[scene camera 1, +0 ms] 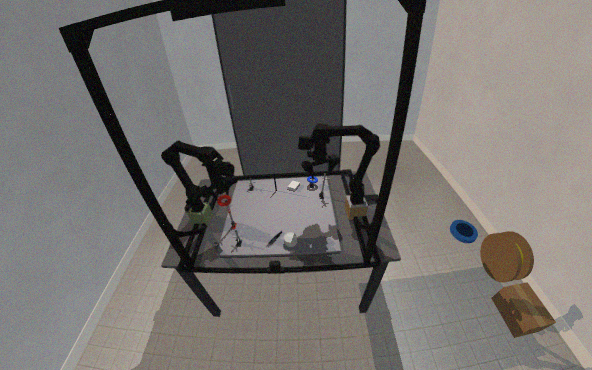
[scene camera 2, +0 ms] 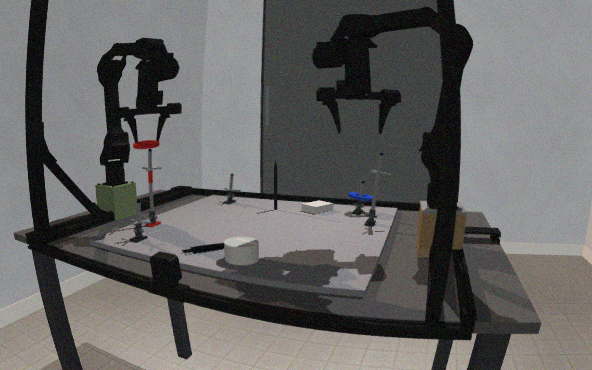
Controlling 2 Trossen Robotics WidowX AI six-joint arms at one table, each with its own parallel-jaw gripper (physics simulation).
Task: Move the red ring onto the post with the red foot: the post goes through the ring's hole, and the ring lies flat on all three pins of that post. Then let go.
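Pixels of known places: left gripper, fingertip midpoint: (scene camera 1: 222, 198) (scene camera 2: 146, 144); right gripper, fingertip midpoint: (scene camera 1: 321, 176) (scene camera 2: 360, 133); left arm's base at its link origin: (scene camera 1: 198, 208) (scene camera 2: 115, 183); right arm's base at its link origin: (scene camera 1: 356, 200).
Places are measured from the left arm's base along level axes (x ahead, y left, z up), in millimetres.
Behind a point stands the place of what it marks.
Note:
The red ring (scene camera 1: 219, 201) {x 200, y -73, z 128 mm} (scene camera 2: 146, 146) {x 246, y -81, z 119 mm} is held level, high at the left, a little above the tip of the tall post with the red foot (scene camera 1: 230, 218) (scene camera 2: 151, 200) {x 221, y -47, z -20 mm}. In scene camera 2 a small gap shows between the ring and the tip, and the tip lies slightly right of the ring's middle. The post's pins sit below its tip. My left gripper (scene camera 1: 224, 198) {x 202, y -38, z 120 mm} (scene camera 2: 147, 141) {x 202, y -38, z 120 mm} points down and is shut on the red ring, its fingers wide apart. My right gripper (scene camera 1: 320, 166) {x 695, y 125, z 142 mm} (scene camera 2: 360, 132) {x 695, y 125, z 142 mm} is open and empty, high above the right back of the board.
A short post (scene camera 1: 238, 242) {x 284, y -170, z -64 mm} (scene camera 2: 138, 230) {x 285, y -162, z -62 mm} stands near the red-footed one; another (scene camera 1: 251, 186) {x 243, y 285, z -61 mm} (scene camera 2: 230, 192) {x 243, y 292, z -53 mm} stands back left. A black spike (scene camera 2: 275, 185) {x 410, y 273, z -15 mm}, white block (scene camera 2: 317, 206) {x 533, y 283, z -66 mm}, blue ring (scene camera 2: 360, 197) {x 649, y 303, z -35 mm} on a post and tall grey post (scene camera 2: 376, 200) {x 710, y 228, z -24 mm} stand behind. A white cylinder (scene camera 2: 241, 251) {x 566, y -157, z -58 mm} and black pen (scene camera 2: 204, 248) {x 462, y -134, z -77 mm} are in front.

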